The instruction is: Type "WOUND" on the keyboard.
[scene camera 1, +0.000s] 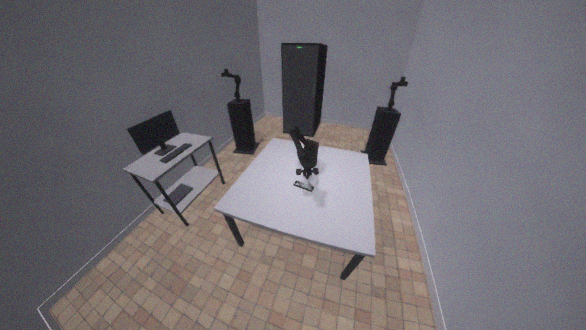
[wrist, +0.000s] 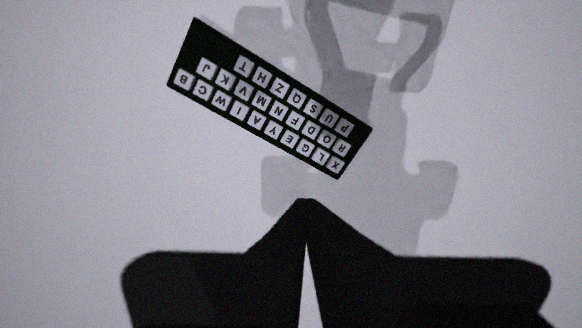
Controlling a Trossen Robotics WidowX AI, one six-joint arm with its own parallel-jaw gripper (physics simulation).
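Pixels of known places: gripper, between the fingertips: [scene camera 1: 306,178] [wrist: 305,206]; arm's base, origin of its link: [scene camera 1: 312,146].
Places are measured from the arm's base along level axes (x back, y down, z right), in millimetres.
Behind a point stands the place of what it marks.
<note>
A small black keyboard [scene camera 1: 303,186] {x -364, y 216, z 49 mm} [wrist: 227,90] {x -339, y 221, z 93 mm} with white letter keys lies on the table. In the wrist view it runs from upper left to lower right, with its letters upside down. The W key [wrist: 220,101] {x -350, y 216, z 97 mm} is towards its left end. The N key [wrist: 278,110] {x -347, y 216, z 44 mm} is in the middle row, with the D key [wrist: 311,129] {x -359, y 216, z 10 mm} and the O key [wrist: 327,139] {x -365, y 216, z -7 mm} further right. The U key [wrist: 328,118] {x -346, y 216, z -3 mm} is in the upper row near the right end. My gripper [scene camera 1: 307,177] {x -379, y 100, z 24 mm} [wrist: 304,206] {x -379, y 100, z 24 mm} is shut and empty. Its tips show below the keyboard in the wrist view, above the table.
The white table [scene camera 1: 270,205] {x -613, y 233, z 304 mm} carries the keyboard, and the arm's shadow falls across it. A side desk [scene camera 1: 196,138] with a monitor [scene camera 1: 153,131] and a larger keyboard [scene camera 1: 176,153] stands at the left. Two pedestals [scene camera 1: 242,125] [scene camera 1: 383,132] with arms and a dark cabinet [scene camera 1: 301,90] stand behind.
</note>
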